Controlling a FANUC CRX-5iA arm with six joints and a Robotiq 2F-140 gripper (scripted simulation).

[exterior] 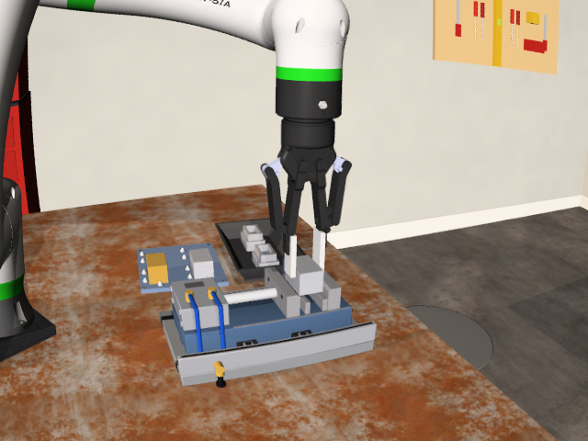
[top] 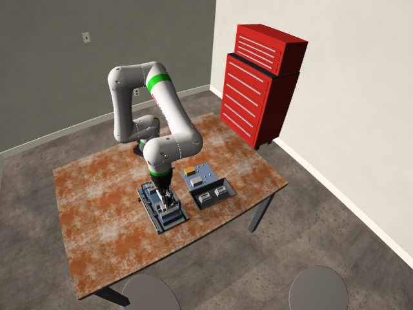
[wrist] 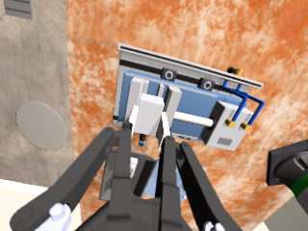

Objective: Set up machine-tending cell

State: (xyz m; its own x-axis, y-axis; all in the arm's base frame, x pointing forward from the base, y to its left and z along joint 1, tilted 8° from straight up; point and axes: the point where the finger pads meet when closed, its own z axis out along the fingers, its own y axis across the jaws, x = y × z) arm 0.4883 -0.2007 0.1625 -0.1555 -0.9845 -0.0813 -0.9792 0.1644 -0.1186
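My gripper is now 7 cm past the vise, 1 cm to the right of it and 10 cm above it. The rest, counted from my hand: brass blank (16 cm behind, 27 cm to the left, 11 cm below).
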